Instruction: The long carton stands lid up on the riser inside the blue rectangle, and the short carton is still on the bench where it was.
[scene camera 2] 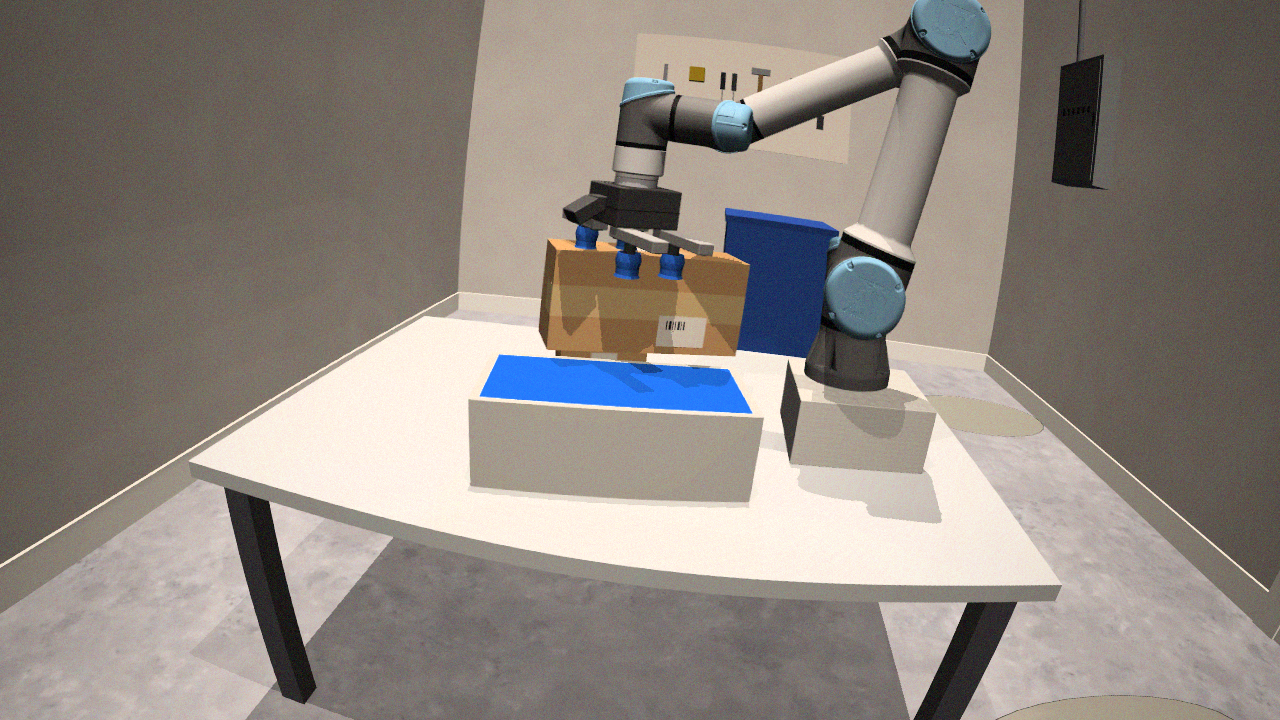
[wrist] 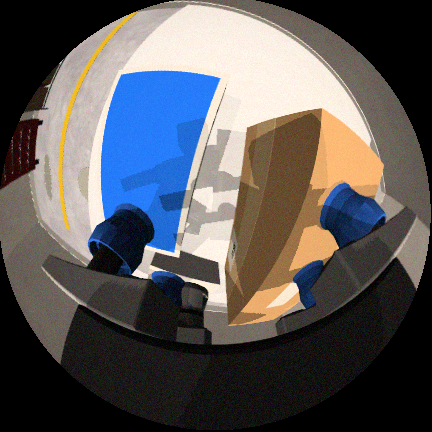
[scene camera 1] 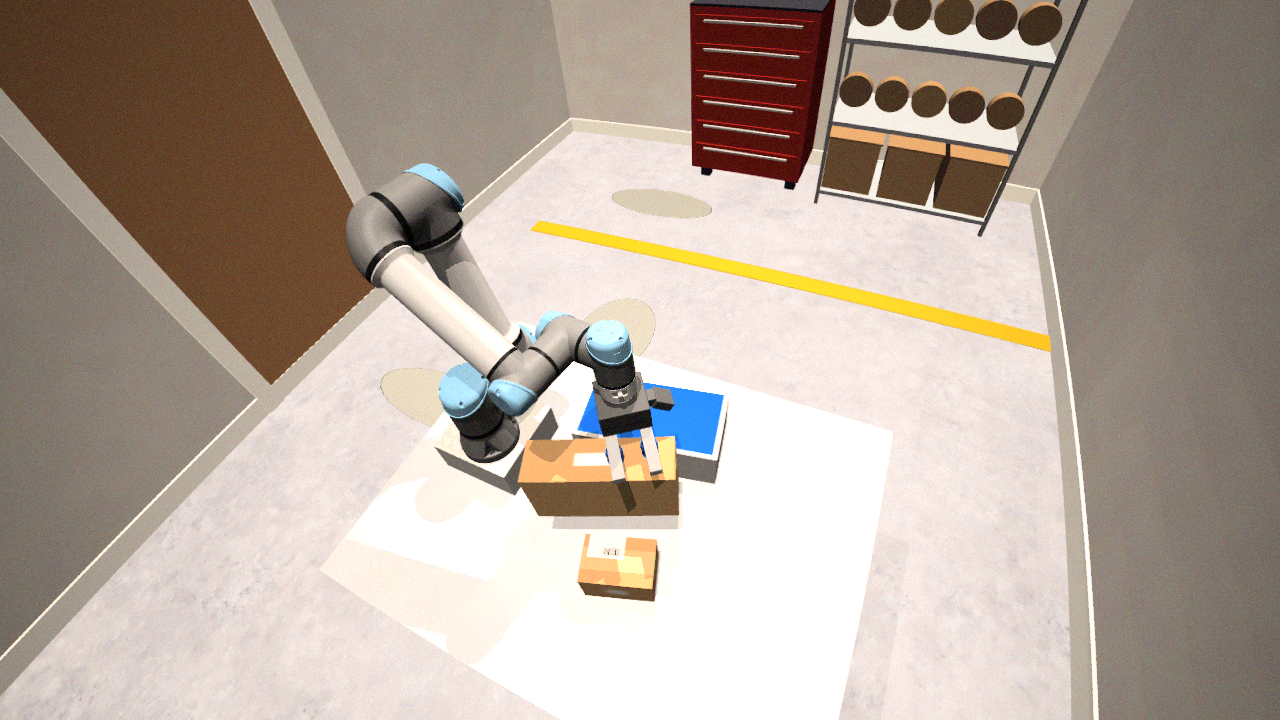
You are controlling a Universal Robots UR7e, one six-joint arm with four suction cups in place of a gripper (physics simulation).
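Pixels of known places: hand, its tool point: [scene camera 2: 625,265] [wrist: 236,252]; arm's base, origin of its link: [scene camera 2: 846,376] [wrist: 186,291] [scene camera 1: 491,437].
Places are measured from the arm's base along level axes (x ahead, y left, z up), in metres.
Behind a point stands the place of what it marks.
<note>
The long brown carton [scene camera 1: 581,498] @(y -0.092, x 0.331, z 0.093 m) [scene camera 2: 644,308] @(y 0.020, x 0.343, z 0.079 m) [wrist: 285,200] @(y 0.054, x 0.422, z 0.149 m) hangs lid up and roughly level above the bench, beside the riser. My gripper [scene camera 1: 631,451] @(y 0.062, x 0.373, z 0.150 m) [scene camera 2: 629,252] @(y 0.062, x 0.373, z 0.150 m) is over its near-riser edge: two suction cups hold its lid, and the other two hang outside it on the riser side. The white riser [scene camera 1: 698,462] @(y 0.129, x 0.509, z -0.008 m) [scene camera 2: 608,452] @(y 0.305, x 0.347, z -0.038 m) [wrist: 95,175] @(y 0.296, x 0.312, z 0.019 m) has a blue rectangle [scene camera 1: 698,416] @(y 0.235, x 0.470, z 0.019 m) [scene camera 2: 537,376] @(y 0.220, x 0.459, z 0.018 m) [wrist: 150,110] @(y 0.217, x 0.449, z 0.018 m) on top, with no carton on it. The short carton [scene camera 1: 617,573] @(y -0.180, x 0.444, z -0.002 m) [scene camera 2: 631,357] @(y -0.121, x 0.370, z -0.044 m) stands on the bench beyond the long carton, mostly hidden in scene camera 2.
The white bench [scene camera 1: 760,555] @(y 0.002, x 0.706, z -0.102 m) [scene camera 2: 358,447] @(y 0.288, x 0.718, z -0.102 m) [wrist: 250,50] @(y 0.145, x 0.745, z -0.102 m) carries the riser and the arm's pedestal [scene camera 1: 483,472] @(y -0.083, x 0.022, z -0.029 m) [scene camera 2: 859,434] @(y 0.143, x -0.004, z -0.044 m), which stands close to one end of the riser. A red drawer cabinet [scene camera 1: 751,94] and a shelf rack stand far off by the wall.
</note>
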